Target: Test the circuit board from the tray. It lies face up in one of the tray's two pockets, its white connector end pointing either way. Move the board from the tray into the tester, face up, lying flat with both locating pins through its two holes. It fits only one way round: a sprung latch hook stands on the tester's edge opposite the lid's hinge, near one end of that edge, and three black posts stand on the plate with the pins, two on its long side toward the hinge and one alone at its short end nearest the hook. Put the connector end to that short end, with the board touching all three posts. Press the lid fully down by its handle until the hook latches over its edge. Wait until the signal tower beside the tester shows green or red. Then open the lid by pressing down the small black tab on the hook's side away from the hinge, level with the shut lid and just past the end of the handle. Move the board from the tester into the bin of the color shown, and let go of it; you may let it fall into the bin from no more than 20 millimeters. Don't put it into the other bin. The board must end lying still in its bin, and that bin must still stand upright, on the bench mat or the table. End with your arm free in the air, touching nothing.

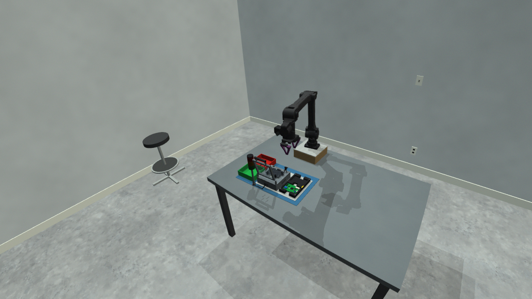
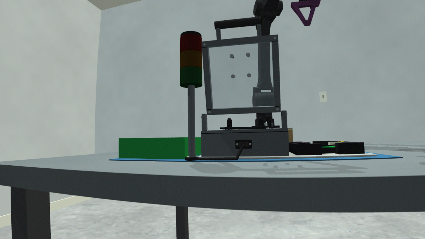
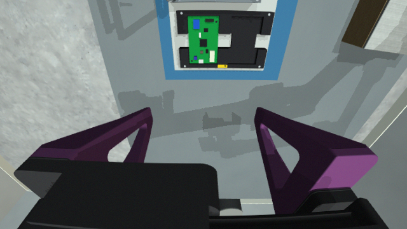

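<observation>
My hand is 31 cm above the green circuit board. The rest, counted from my hand: black tester plate (5 cm behind, 16 cm to the right, 26 cm below); then black latch hook (12 cm behind, 10 cm to the right, 25 cm below); then clear lid (6 cm ahead, 18 cm to the right, 15 cm below).
</observation>
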